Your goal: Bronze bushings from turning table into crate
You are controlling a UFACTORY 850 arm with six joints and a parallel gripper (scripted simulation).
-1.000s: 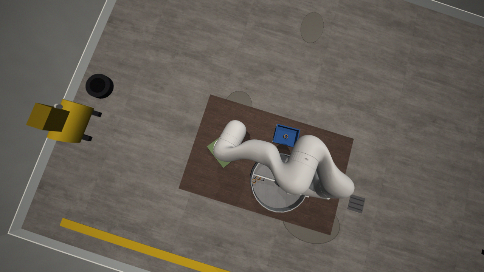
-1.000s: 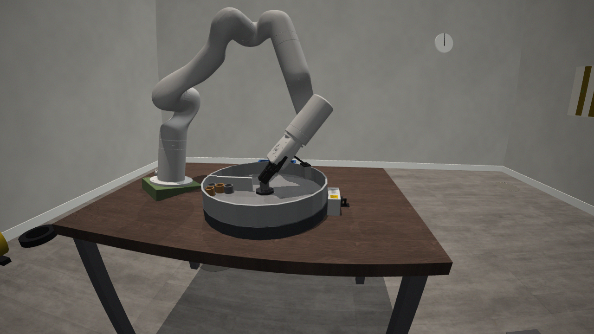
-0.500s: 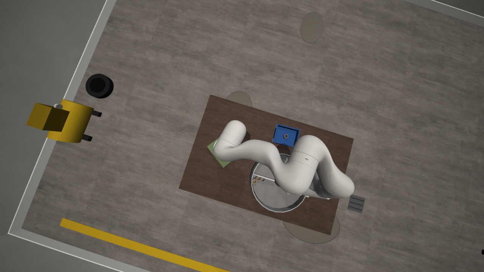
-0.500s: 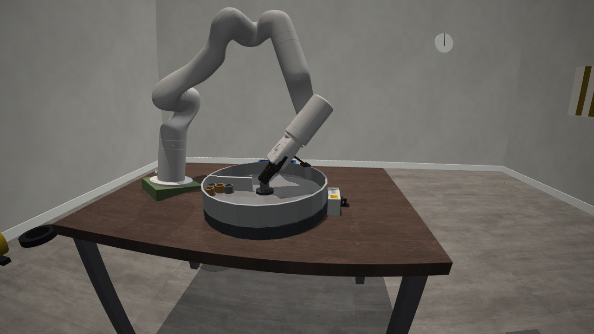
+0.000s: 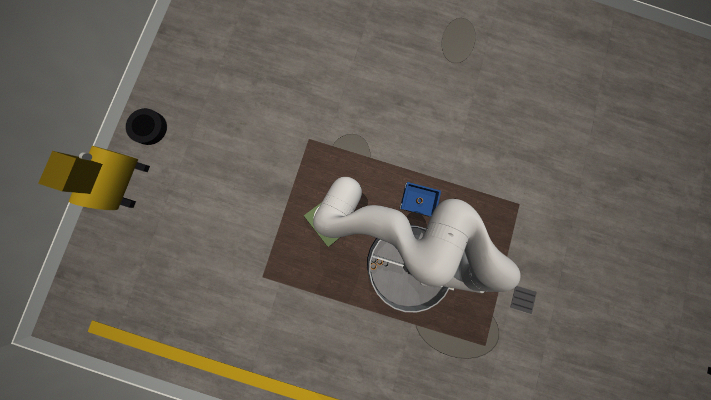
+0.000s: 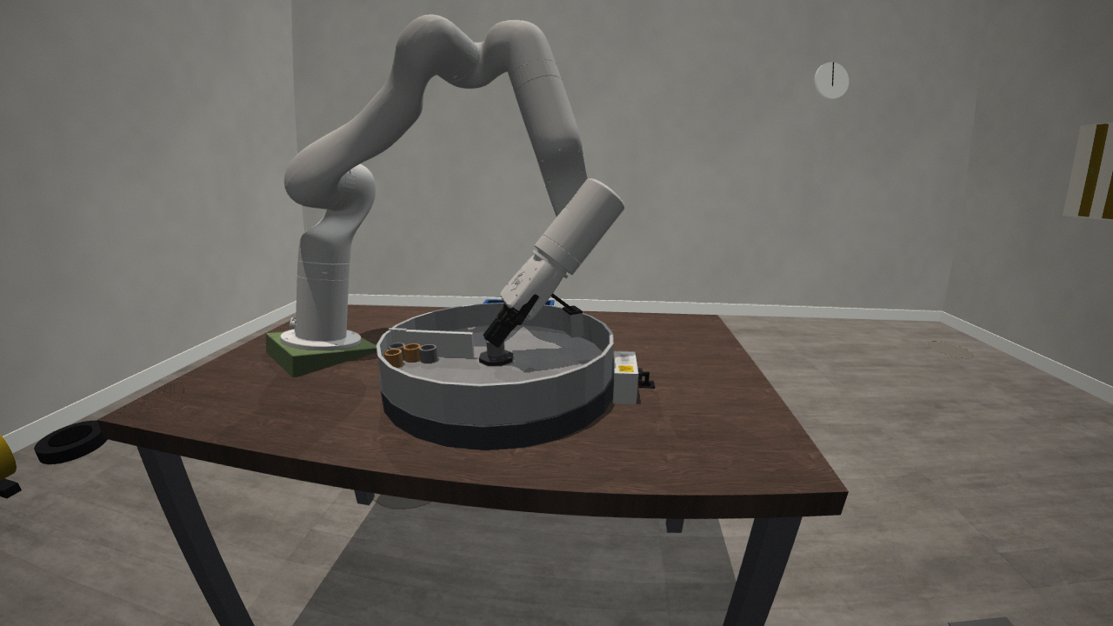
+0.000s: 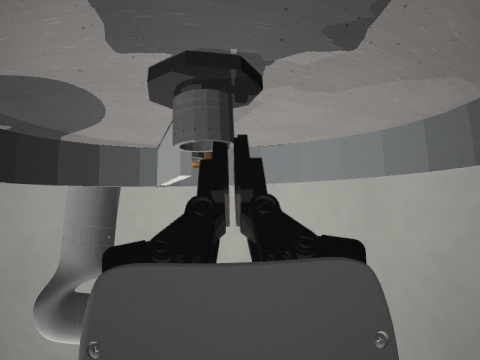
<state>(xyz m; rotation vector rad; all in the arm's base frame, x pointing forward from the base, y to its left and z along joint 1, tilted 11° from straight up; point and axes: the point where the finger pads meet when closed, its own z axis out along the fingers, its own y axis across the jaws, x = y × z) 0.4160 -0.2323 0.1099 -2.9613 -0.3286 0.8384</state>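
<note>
Now: hand 1 cm to the right of the grey turning table and 6 cm above it. Round my hand: blue crate 3 cm ahead, 37 cm to the left, 8 cm below.
</note>
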